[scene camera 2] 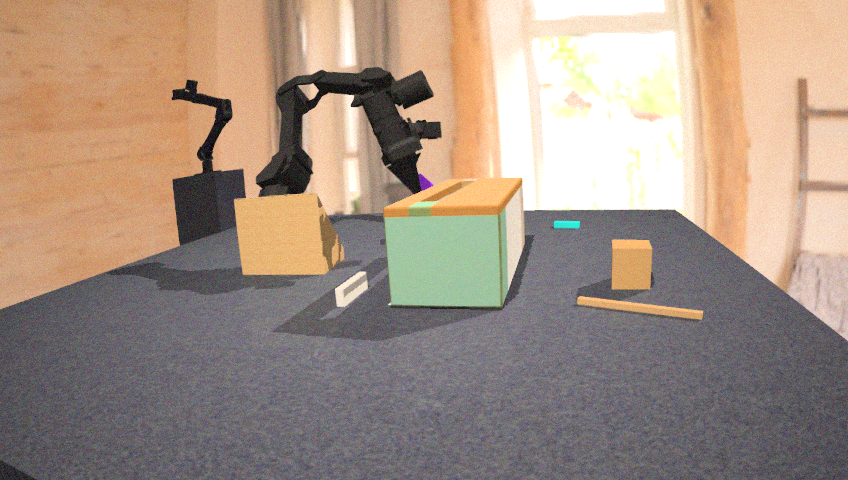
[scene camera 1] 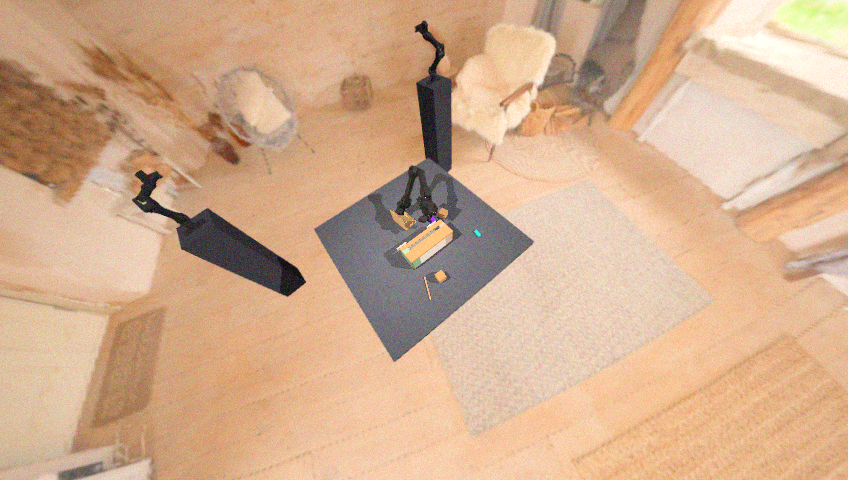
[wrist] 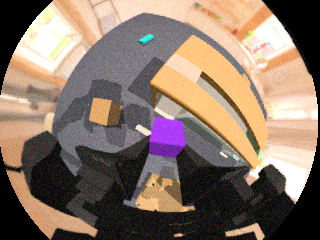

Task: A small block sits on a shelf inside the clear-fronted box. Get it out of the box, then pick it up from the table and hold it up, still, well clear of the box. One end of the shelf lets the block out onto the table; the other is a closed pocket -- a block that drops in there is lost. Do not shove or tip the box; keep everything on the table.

I see my gripper, a purple block and a thin wooden stick.
My gripper also shows in the wrist view.
